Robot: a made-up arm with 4 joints. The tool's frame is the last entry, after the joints.
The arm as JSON. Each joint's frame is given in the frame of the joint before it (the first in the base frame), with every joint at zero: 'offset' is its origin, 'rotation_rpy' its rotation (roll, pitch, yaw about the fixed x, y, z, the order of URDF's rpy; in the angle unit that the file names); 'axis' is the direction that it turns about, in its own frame. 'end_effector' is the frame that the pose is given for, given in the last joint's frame.
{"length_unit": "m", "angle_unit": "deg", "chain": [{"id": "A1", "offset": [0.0, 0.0, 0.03], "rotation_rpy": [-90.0, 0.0, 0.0], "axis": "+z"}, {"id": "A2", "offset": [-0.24, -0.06, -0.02], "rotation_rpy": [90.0, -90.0, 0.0], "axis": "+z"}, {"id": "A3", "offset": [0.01, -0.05, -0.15], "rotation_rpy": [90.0, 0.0, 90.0], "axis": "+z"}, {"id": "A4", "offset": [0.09, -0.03, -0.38], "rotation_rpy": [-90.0, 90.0, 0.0], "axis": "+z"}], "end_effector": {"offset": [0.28, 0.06, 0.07], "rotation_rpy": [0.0, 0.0, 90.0]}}
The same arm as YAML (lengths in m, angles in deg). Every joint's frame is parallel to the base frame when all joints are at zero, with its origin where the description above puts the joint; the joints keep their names.
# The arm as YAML. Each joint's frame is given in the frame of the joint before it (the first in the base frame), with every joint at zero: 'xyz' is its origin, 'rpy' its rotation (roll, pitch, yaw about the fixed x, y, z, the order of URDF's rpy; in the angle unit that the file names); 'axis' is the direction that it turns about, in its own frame. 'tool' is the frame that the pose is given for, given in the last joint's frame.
units:
  length: m
  angle: deg
joints:
  - name: A1
    type: revolute
    origin:
      xyz: [0.0, 0.0, 0.03]
      rpy: [0.0, 0.0, 0.0]
    axis: [0.0, 1.0, 0.0]
  - name: A2
    type: revolute
    origin:
      xyz: [-0.24, -0.02, 0.06]
      rpy: [0.0, 0.0, 0.0]
    axis: [0.0, 0.0, 1.0]
  - name: A3
    type: revolute
    origin:
      xyz: [0.05, 0.01, -0.15]
      rpy: [0.0, 0.0, 0.0]
    axis: [0.0, 1.0, 0.0]
  - name: A4
    type: revolute
    origin:
      xyz: [-0.09, -0.38, -0.03]
      rpy: [0.0, 0.0, 0.0]
    axis: [0.0, 0.0, 1.0]
tool:
  origin:
    xyz: [0.06, -0.28, 0.07]
    rpy: [0.0, 0.0, 0.0]

